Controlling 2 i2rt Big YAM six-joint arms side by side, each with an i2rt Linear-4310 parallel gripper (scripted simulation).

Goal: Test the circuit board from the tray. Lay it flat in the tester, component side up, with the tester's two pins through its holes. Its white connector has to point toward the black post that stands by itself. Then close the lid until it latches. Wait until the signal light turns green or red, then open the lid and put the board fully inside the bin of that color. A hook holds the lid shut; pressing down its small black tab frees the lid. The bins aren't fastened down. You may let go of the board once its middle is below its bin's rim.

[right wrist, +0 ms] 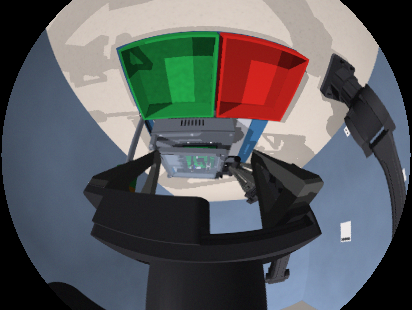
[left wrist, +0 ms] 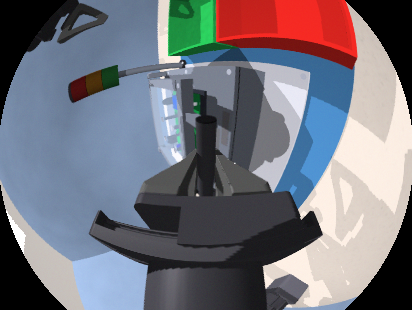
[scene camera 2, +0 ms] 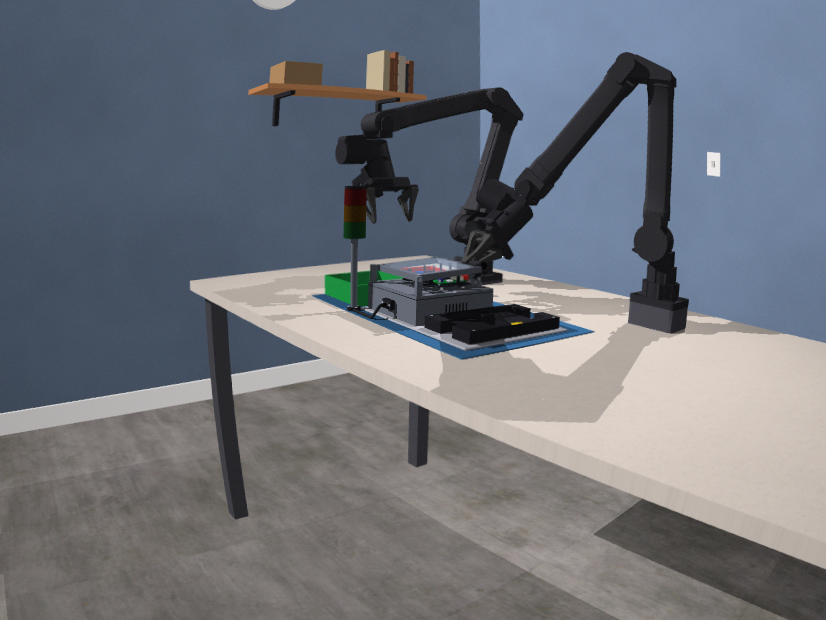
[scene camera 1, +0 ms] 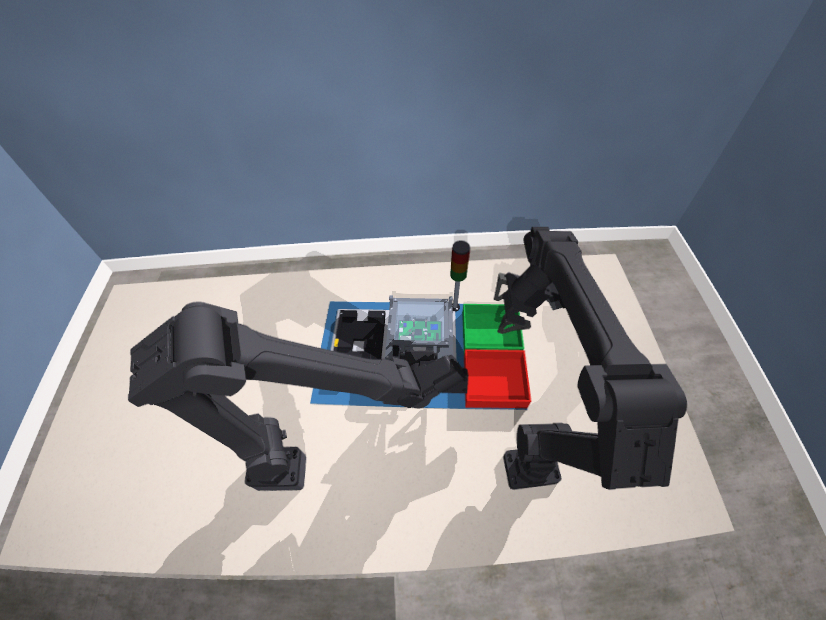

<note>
The pictures show: my left gripper, my right gripper, a red bin, a green bin and a clear lid.
My left gripper shows as well in the left wrist view. My right gripper also shows in the right wrist view and in scene camera 1.
</note>
